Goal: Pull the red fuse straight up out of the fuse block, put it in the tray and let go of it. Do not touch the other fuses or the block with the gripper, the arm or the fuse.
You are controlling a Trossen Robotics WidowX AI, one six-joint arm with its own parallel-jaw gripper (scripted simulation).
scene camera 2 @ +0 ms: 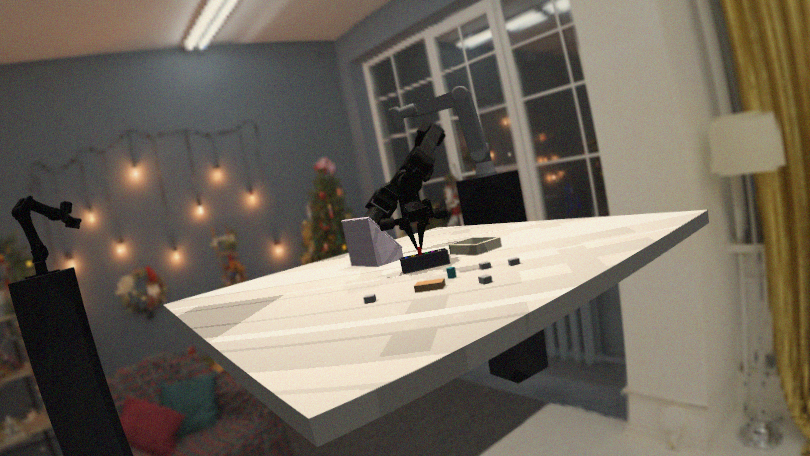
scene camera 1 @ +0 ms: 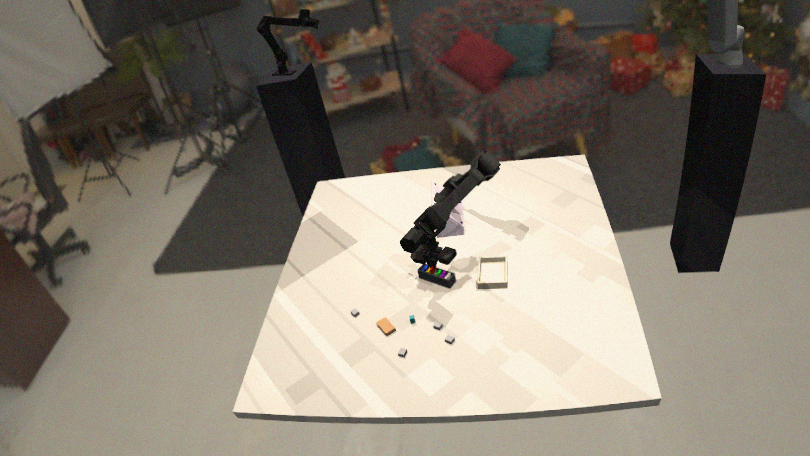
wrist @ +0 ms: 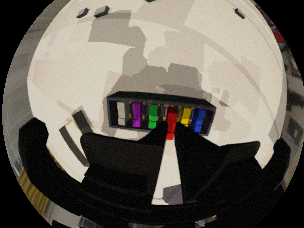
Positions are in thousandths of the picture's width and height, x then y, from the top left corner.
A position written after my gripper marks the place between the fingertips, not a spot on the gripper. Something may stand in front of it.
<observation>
My gripper (scene camera 2: 518,547) holds a red fuse. I also see a shallow beige tray (scene camera 1: 608,595).
My gripper also shows in scene camera 1 (scene camera 1: 535,587) and in the wrist view (wrist: 561,550). The shallow beige tray also shows in scene camera 2 (scene camera 2: 588,538) and in the wrist view (wrist: 235,568).
</observation>
